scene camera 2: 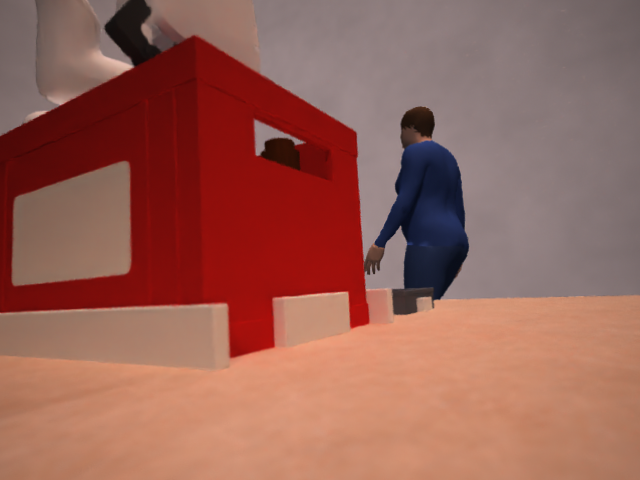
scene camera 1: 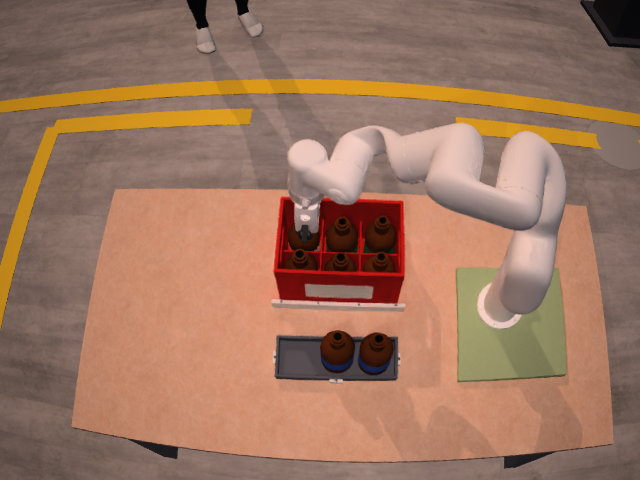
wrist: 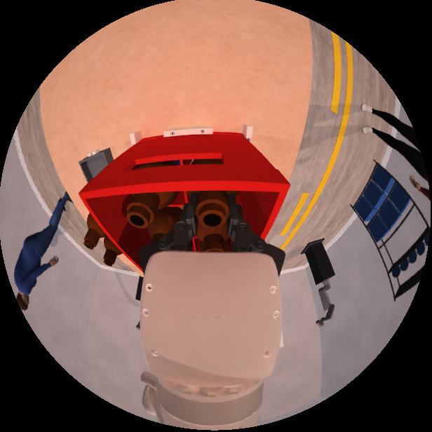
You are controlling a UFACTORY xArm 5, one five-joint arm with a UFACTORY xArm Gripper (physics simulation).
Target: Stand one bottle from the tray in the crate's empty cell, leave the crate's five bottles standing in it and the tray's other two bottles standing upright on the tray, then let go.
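Places are measured from the arm's base along level axes (x ahead, y left, z up), in millimetres.
Pixels of known places: gripper, fingertip midpoint: (scene camera 1: 306, 229); arm's base, link origin: (scene camera 1: 500, 306).
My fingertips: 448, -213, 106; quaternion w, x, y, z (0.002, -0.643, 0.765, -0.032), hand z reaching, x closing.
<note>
Ahead of a thing's pixels: the offset from my fingertips to its top centre, as dx, dy, dz.
The red crate {-72, +51, +49} (scene camera 1: 286, 286) (scene camera 2: 310, 222) (wrist: 185, 186) stands on the table. My gripper (scene camera 1: 305, 235) (wrist: 212, 201) is shut on the neck of a brown bottle {+7, -2, +38} (scene camera 1: 296, 243) (wrist: 213, 205) in the crate's back left cell, as seen in scene camera 1. This bottle looks upright; its base is hidden. Other brown bottles {-80, +11, +37} (scene camera 1: 341, 238) {-169, +19, +37} (scene camera 1: 380, 238) {+21, +78, +37} (scene camera 1: 299, 264) {-65, +97, +37} (scene camera 1: 340, 264) {-151, +108, +37} (scene camera 1: 380, 264) stand in the other cells. Two blue-banded bottles {-35, +275, +34} (scene camera 1: 337, 351) {-118, +292, +34} (scene camera 1: 375, 352) stand upright on the dark tray (scene camera 1: 297, 359) (scene camera 2: 405, 302) (wrist: 97, 166).
Low white strips (scene camera 1: 338, 305) (scene camera 2: 113, 333) (wrist: 188, 132) lie by the crate's base. The tray lies in front of the crate. The arm's base stands on a green mat (scene camera 1: 470, 356) at the right. The crate's walls and dividers surround the held bottle.
</note>
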